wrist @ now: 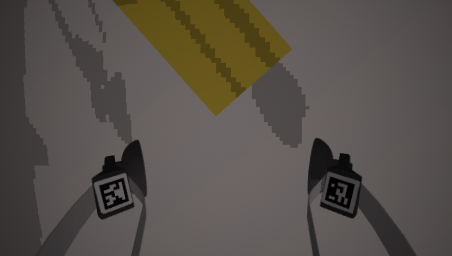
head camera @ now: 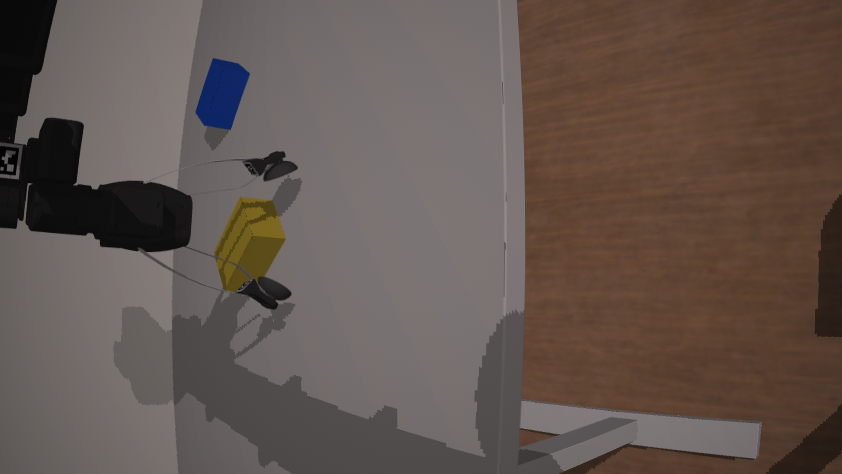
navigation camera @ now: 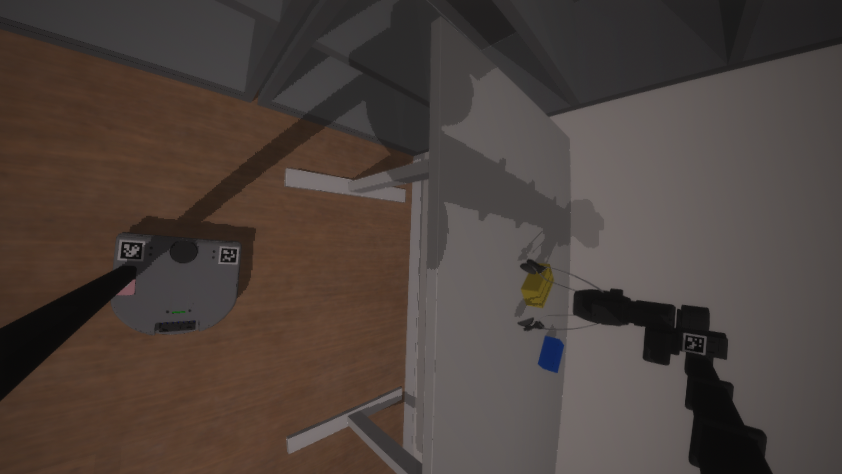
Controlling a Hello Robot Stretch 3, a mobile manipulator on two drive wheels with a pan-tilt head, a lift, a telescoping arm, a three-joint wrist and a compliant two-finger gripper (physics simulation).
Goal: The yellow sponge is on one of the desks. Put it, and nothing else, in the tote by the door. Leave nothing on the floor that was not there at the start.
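Frame: origin at the robot's base, x ahead, y left, z up, level; metres.
Seen in the pictures: gripper, fingertip midpoint: [wrist: 227, 159] [head camera: 290, 231] [navigation camera: 520, 293]; robot's base at its link origin: [navigation camera: 183, 250].
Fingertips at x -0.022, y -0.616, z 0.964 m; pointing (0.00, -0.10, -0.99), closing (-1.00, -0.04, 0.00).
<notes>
Pixels of each thing's top centre, then the offset from my fingertips to it. Level surfaces: height alone.
- yellow sponge at its top centre: [wrist: 199, 20] [head camera: 231, 244] [navigation camera: 546, 285] 0.019 m ahead, 0.092 m right, 0.031 m up
- pale grey desk at its surface level: 0.014 m down
- blue block at its top centre: [head camera: 208, 90] [navigation camera: 558, 356] 0.204 m back, 0.245 m right, 0.031 m up
The yellow sponge [head camera: 259, 253] [navigation camera: 535, 286] [wrist: 215, 60] lies on the pale grey desk [head camera: 382, 176] [navigation camera: 489, 353], near its far edge and turned at a slant. In the wrist view its near corner points down between the fingers, and its upper part is cut off by the frame. My gripper [head camera: 277, 229] [navigation camera: 529, 294] [wrist: 227, 159] is open, with no object gripped. It hangs above the desk with its shadow falling across the sponge and the desk. In the head view one finger overlaps the sponge's lower end; contact cannot be told. The tote does not show in these views.
A blue block [head camera: 223, 94] [navigation camera: 550, 354] lies on the desk near the same edge, beside the gripper. White desk legs [head camera: 695, 435] [navigation camera: 318, 181] stand out over the wooden floor. My base [navigation camera: 203, 288] stands on the floor in front of the desk. Grey panels [navigation camera: 176, 52] border the desk's end.
</notes>
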